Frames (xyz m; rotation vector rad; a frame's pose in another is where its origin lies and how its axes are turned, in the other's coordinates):
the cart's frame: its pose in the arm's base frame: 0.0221 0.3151 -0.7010 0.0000 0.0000 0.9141
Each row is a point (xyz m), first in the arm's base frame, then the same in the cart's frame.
Working: the arm's base frame: its pose in the cart's frame: -0.2631 -0.1749 0.7010 0.0000 0.0000 -0.9141

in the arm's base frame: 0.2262 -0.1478 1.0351
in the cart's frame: -0.2420 -0.4443 1.7361
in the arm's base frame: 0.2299 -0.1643 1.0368
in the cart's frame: -0.2528 -0.4573 1.7378
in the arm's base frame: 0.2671 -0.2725 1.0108
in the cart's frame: -0.3158 -0.5528 1.7118
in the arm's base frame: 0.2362 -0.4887 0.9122
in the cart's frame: -0.5059 -0.6603 1.6132
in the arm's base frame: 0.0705 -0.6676 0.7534
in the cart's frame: -0.7488 -0.6383 1.4544
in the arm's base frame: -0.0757 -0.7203 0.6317
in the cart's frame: -0.8798 -0.5547 1.3327
